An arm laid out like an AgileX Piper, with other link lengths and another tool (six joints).
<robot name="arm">
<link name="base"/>
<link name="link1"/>
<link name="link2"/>
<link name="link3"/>
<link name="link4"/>
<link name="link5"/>
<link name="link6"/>
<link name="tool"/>
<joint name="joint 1" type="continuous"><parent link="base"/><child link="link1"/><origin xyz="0 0 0.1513"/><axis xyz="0 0 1"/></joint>
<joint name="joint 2" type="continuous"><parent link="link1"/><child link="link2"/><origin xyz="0 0 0"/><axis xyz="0 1 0"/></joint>
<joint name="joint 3" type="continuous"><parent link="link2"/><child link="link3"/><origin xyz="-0.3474 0 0.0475"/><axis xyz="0 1 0"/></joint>
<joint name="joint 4" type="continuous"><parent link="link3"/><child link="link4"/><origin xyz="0.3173 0 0.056"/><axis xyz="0.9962 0 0.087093"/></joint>
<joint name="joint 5" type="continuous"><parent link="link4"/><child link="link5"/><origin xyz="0 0 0"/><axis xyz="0 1 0"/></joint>
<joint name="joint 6" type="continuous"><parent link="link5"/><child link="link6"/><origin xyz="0.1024 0 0.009"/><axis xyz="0.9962 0 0.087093"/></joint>
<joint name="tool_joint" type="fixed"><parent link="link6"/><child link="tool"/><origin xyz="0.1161 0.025 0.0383" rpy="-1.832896 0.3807 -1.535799"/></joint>
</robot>
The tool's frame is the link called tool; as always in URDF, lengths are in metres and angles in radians. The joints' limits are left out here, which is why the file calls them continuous.
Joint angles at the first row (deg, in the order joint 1, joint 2, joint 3, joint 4, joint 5, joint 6):
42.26 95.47 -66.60 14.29 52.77 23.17
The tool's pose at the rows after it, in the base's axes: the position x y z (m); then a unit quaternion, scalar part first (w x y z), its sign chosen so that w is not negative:
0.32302 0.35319 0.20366 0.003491 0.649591 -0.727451 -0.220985
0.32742 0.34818 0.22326 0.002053 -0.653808 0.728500 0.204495
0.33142 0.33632 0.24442 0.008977 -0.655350 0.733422 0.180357
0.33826 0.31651 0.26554 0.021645 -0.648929 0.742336 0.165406
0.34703 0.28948 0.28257 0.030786 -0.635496 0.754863 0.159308
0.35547 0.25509 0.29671 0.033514 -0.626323 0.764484 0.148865
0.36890 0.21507 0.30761 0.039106 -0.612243 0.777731 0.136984
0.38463 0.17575 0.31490 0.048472 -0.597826 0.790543 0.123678
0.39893 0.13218 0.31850 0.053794 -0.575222 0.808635 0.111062
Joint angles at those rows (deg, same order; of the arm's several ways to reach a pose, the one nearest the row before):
42.26 95.41 -69.94 11.57 56.77 24.53
42.26 94.26 -72.16 9.09 59.34 25.67
42.14 92.37 -73.79 5.67 61.98 27.25
40.47 89.89 -74.44 3.78 63.88 27.62
37.21 87.50 -74.62 3.37 65.79 26.77
32.87 85.14 -74.62 2.96 68.13 24.08
27.20 83.34 -74.62 2.69 69.58 20.68
21.23 82.30 -74.62 2.57 69.70 16.94
14.82 81.75 -74.62 2.38 69.78 13.83

